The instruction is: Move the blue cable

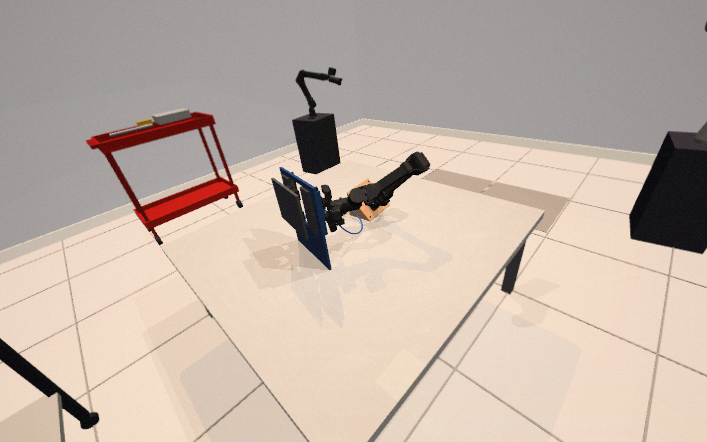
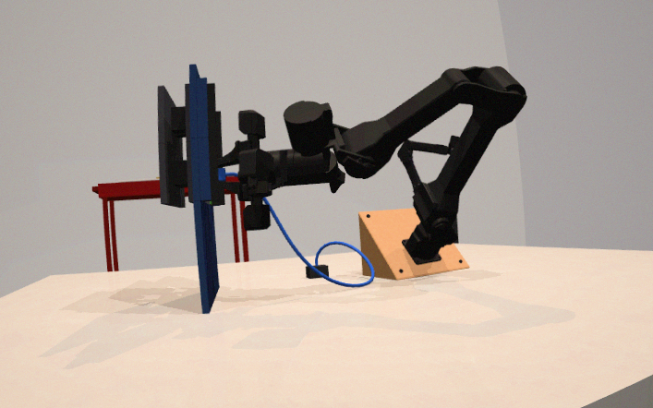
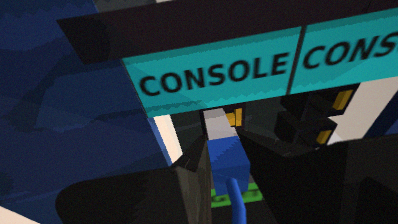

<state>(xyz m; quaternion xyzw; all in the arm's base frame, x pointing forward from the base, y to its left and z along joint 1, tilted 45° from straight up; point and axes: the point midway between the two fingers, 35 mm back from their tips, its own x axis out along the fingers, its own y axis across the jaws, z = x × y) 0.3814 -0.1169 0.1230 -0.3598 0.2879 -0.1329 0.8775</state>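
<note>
The blue plug lies right at my gripper tip. Round my gripper tip: black block 25 cm behind, 19 cm below, 13 cm to the right.
</note>
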